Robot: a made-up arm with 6 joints. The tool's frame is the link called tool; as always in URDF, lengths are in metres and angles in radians. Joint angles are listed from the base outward. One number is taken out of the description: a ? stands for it. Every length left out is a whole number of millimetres.
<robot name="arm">
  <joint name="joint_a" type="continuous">
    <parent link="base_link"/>
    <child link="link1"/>
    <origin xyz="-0.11 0 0.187" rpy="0 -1.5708 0"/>
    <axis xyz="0 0 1"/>
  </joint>
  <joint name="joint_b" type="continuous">
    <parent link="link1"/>
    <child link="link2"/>
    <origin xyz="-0.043 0.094 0" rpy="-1.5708 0 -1.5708"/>
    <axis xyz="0 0 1"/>
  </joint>
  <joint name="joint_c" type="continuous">
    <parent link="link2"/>
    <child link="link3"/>
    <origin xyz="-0.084 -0.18 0" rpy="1.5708 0 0"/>
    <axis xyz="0 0 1"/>
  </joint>
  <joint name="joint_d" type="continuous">
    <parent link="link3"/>
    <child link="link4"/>
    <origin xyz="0.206 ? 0" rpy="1.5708 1.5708 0"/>
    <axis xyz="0 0 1"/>
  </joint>
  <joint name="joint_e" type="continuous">
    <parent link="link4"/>
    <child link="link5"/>
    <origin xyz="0.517 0.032 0" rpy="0 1.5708 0"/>
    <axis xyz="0 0 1"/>
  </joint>
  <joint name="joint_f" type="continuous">
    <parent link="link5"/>
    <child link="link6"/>
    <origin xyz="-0.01 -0.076 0" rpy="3.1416 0 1.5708"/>
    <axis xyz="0 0 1"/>
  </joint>
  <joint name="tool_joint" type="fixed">
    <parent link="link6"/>
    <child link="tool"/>
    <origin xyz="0.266 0.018 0" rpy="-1.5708 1.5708 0"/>
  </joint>
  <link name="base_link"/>
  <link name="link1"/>
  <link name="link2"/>
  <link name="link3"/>
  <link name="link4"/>
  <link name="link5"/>
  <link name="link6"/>
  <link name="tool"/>
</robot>
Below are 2 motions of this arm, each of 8 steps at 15 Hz.
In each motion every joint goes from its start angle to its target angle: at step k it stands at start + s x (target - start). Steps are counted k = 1, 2, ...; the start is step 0. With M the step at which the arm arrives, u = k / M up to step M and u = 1 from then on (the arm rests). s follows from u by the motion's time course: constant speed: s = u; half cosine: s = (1 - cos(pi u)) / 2; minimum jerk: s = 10 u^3 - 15 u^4 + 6 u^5.
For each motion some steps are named. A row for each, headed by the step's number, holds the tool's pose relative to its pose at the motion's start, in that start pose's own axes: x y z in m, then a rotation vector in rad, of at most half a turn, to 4 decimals.
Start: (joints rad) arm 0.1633 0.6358 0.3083 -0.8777 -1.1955 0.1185
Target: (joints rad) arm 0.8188 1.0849 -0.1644 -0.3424 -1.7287 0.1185
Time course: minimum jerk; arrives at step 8
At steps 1, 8:
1: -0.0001 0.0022 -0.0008 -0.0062 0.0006 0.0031
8: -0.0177 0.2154 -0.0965 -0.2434 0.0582 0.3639

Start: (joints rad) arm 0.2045 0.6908 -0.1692 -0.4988 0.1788 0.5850
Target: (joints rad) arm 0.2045 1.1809 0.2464 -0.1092 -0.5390 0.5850
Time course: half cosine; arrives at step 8
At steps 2, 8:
2: 0.0076 0.0015 0.0229 -0.1548 0.0264 0.0288
8: 0.0558 0.0852 0.1698 -1.1068 -0.0015 0.1567

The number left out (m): -0.056
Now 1 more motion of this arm.
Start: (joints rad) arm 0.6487 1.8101 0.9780 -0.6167 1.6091 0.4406
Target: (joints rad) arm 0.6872 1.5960 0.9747 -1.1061 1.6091 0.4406
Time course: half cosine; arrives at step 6
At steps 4, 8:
4: 0.0005 0.0455 -0.1916 0.1122 0.3150 0.0263
8: -0.0099 0.0694 -0.2524 0.1573 0.4162 0.0424

